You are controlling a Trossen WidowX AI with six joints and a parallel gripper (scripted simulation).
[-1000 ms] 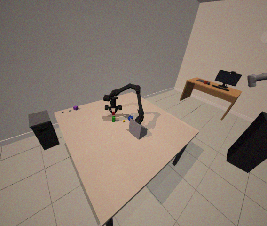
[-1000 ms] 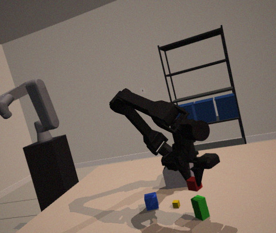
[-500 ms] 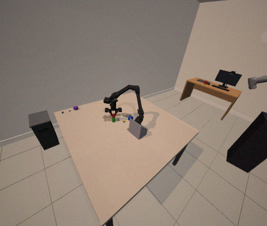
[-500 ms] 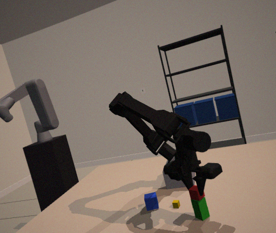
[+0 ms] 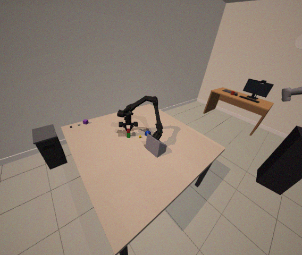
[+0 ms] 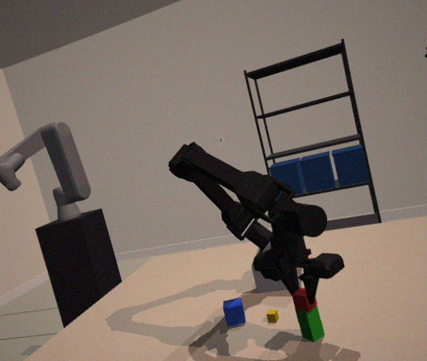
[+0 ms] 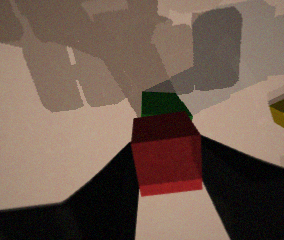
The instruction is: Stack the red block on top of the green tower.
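Now: the red block 1 cm above my gripper tip. From my gripper tip the other things lie so: purple block (53 cm ahead, 21 cm to the left, 5 cm below); small yellow block (9 cm behind, 8 cm to the right, 7 cm below); blue block (18 cm to the right, 12 cm behind, 5 cm below).
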